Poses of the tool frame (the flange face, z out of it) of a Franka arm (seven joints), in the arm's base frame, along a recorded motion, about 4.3 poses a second.
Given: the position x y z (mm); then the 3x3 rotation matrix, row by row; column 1 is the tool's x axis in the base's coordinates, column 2 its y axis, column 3 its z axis. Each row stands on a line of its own.
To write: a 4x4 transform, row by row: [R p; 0 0 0 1], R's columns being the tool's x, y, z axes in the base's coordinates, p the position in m. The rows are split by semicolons. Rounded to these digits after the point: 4 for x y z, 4 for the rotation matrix.
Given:
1:
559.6 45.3 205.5
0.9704 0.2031 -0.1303
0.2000 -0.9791 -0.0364
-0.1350 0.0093 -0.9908
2:
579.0 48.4 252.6
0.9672 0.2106 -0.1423
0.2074 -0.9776 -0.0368
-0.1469 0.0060 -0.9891
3:
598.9 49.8 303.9
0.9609 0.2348 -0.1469
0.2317 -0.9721 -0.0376
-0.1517 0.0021 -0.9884
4:
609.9 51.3 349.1
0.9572 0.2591 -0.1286
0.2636 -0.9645 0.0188
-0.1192 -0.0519 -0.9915
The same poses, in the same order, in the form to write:
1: 0.9704 0.2031 -0.1303 0.5596; 0.2000 -0.9791 -0.0364 0.0453; -0.1350 0.0093 -0.9908 0.2055; 0 0 0 1
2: 0.9672 0.2106 -0.1423 0.5790; 0.2074 -0.9776 -0.0368 0.0484; -0.1469 0.0060 -0.9891 0.2526; 0 0 0 1
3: 0.9609 0.2348 -0.1469 0.5989; 0.2317 -0.9721 -0.0376 0.0498; -0.1517 0.0021 -0.9884 0.3039; 0 0 0 1
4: 0.9572 0.2591 -0.1286 0.6099; 0.2636 -0.9645 0.0188 0.0513; -0.1192 -0.0519 -0.9915 0.3491; 0 0 0 1
